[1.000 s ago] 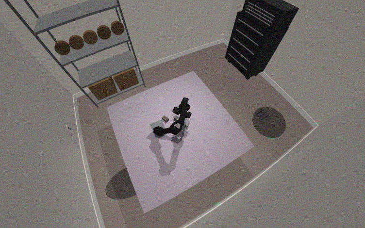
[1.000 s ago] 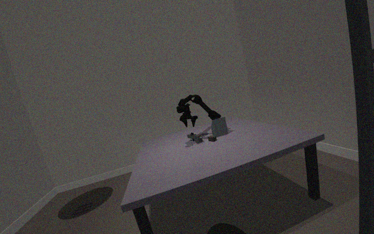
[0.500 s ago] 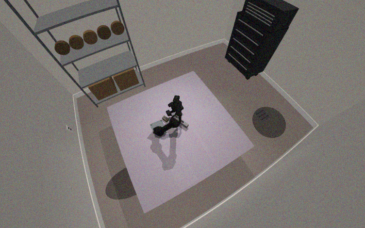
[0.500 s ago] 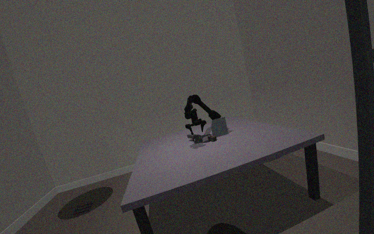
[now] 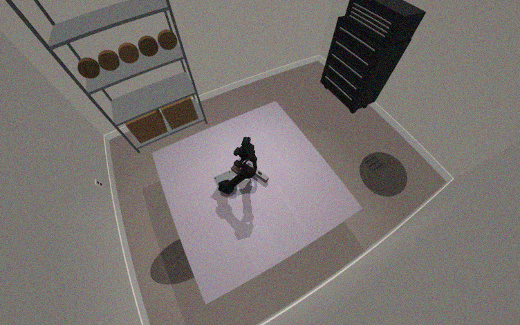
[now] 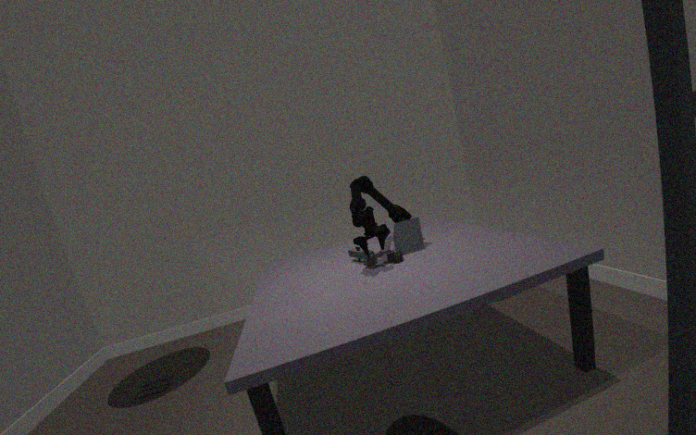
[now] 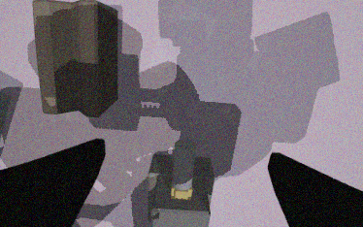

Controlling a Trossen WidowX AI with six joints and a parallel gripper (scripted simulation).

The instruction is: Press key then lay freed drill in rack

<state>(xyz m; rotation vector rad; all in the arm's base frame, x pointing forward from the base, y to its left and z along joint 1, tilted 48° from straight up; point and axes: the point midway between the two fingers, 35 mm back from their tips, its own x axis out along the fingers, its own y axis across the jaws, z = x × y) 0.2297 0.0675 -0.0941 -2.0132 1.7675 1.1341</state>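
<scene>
Now: the drill 3 cm ahead of my gripper tip, 6 cm to the right of it and 2 cm below it. The rest, counted from my gripper tip: olive-grey block: 9 cm behind, 1 cm to the left, 5 cm below; drill sleeve: 5 cm ahead, 11 cm to the right, 3 cm below.
</scene>
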